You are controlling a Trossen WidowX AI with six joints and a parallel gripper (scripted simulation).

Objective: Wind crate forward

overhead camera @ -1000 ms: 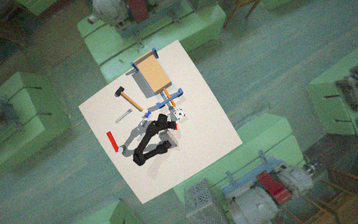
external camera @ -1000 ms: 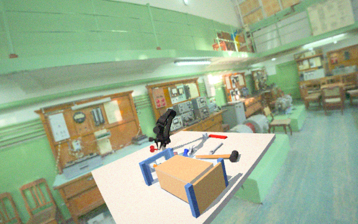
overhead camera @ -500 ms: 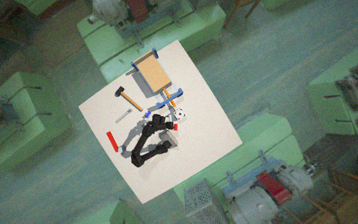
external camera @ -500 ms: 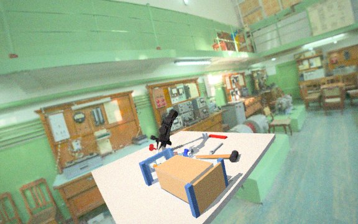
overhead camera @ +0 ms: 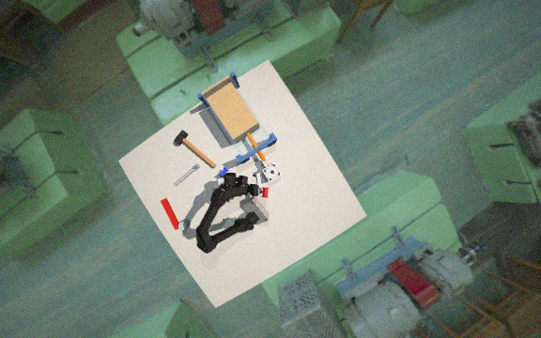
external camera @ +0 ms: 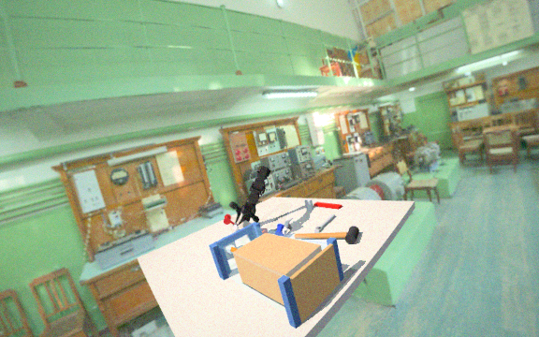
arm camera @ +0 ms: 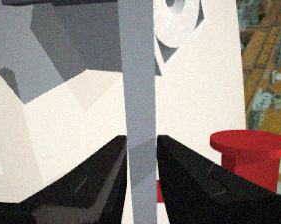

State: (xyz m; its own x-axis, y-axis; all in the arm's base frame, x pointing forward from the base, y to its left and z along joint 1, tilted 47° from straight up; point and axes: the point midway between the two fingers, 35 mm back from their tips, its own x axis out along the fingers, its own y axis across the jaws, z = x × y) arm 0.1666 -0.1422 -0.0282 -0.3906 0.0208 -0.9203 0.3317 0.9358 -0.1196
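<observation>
My gripper tip is now 5 cm past the red knob, 1 cm to the left of it and 2 cm below it. Also, from my gripper tip: blue steel frame (18 cm ahead, 12 cm to the right, 2 cm below); then blue knob (19 cm ahead, 14 cm to the left, 8 cm below); then winch (13 cm to the right, 10 cm below).
</observation>
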